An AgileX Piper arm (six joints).
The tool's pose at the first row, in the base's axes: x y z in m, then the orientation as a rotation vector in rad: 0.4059 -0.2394 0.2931 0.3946 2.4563 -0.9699
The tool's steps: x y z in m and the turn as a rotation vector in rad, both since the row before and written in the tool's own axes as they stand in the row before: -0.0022 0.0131 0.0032 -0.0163 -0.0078 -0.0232; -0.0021 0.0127 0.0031 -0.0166 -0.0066 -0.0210; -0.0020 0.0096 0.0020 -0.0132 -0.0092 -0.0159; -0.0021 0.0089 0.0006 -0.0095 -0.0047 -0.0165; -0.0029 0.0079 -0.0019 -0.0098 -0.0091 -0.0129; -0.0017 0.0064 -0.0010 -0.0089 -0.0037 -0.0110; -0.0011 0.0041 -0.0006 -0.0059 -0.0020 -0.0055; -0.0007 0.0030 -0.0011 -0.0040 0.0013 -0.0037; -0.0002 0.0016 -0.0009 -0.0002 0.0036 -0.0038; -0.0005 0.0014 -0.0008 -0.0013 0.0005 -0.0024; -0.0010 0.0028 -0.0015 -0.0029 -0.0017 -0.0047; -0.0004 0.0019 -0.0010 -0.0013 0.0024 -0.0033; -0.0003 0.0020 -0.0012 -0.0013 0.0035 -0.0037; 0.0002 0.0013 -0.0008 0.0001 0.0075 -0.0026
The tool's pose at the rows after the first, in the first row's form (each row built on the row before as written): 0.4143 -0.2325 0.2848 0.3570 2.4653 -0.9585; 0.4222 -0.2256 0.2767 0.3225 2.4742 -0.9457; 0.4282 -0.2200 0.2710 0.2939 2.4771 -0.9348; 0.4334 -0.2138 0.2666 0.2682 2.4826 -0.9291; 0.4379 -0.2067 0.2648 0.2445 2.4827 -0.9211; 0.4411 -0.2012 0.2627 0.2262 2.4866 -0.9140; 0.4431 -0.1977 0.2613 0.2165 2.4889 -0.9086; 0.4442 -0.1947 0.2607 0.2113 2.4929 -0.9052; 0.4445 -0.1929 0.2605 0.2084 2.4975 -0.9069; 0.4450 -0.1913 0.2605 0.2053 2.4993 -0.9063; 0.4461 -0.1882 0.2604 0.1977 2.5004 -0.9043; 0.4466 -0.1861 0.2602 0.1944 2.5042 -0.9043; 0.4470 -0.1838 0.2600 0.1911 2.5091 -0.9045; 0.4469 -0.1823 0.2597 0.1916 2.5168 -0.9066
